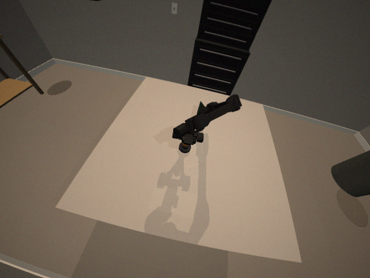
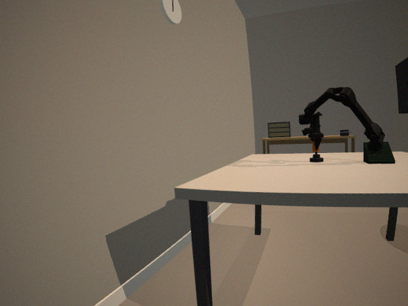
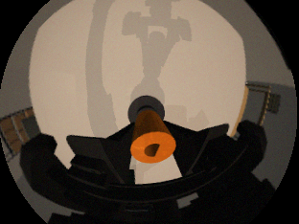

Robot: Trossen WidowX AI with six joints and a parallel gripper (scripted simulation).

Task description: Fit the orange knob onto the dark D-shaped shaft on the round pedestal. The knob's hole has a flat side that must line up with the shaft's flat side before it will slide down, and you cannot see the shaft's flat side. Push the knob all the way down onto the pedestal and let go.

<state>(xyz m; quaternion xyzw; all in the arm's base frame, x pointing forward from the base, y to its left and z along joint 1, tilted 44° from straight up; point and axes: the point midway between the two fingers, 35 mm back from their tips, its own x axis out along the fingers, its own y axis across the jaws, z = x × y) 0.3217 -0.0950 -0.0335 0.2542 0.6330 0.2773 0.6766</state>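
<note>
Now: the orange knob 2 cm above my gripper tip. From my gripper tip the other things lie so: dark round pedestal (4 cm below).
</note>
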